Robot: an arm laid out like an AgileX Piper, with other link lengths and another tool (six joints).
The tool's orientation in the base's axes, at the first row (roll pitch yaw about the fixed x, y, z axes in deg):
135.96, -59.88, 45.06
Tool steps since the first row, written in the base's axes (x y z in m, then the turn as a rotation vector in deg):
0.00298, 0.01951, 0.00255, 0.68, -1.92, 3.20
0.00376, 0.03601, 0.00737, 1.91, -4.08, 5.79
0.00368, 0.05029, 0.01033, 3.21, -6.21, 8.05
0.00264, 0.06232, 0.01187, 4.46, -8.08, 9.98
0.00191, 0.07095, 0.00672, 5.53, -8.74, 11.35
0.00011, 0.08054, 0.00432, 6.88, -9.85, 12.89
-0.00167, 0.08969, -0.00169, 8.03, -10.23, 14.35
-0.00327, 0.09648, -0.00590, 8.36, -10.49, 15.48
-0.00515, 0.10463, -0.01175, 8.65, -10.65, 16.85
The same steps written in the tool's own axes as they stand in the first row. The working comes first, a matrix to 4 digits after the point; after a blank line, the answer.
The tool's axes in the first row as the columns of a matrix, in the base's axes (used below as rounded here):
0.3545, 0.0841, 0.9313
0.3552, -0.9334, -0.0509
0.8650, 0.3488, -0.3607

0.01019, -0.01707, 0.00086, 2.33, 2.97, -0.42
0.02050, -0.03072, -0.00099, 4.24, 5.99, -0.10
0.02810, -0.04303, -0.00286, 5.90, 8.87, 0.40
0.03334, -0.05381, -0.00499, 7.34, 11.40, 0.97
0.03169, -0.06372, -0.00426, 8.67, 12.58, 1.50
0.03238, -0.07366, -0.00556, 10.09, 14.27, 2.26
0.02980, -0.08445, -0.00551, 11.63, 15.23, 2.82
0.02801, -0.09239, -0.00583, 12.63, 15.89, 2.74
0.02518, -0.10219, -0.00588, 13.86, 16.55, 2.52

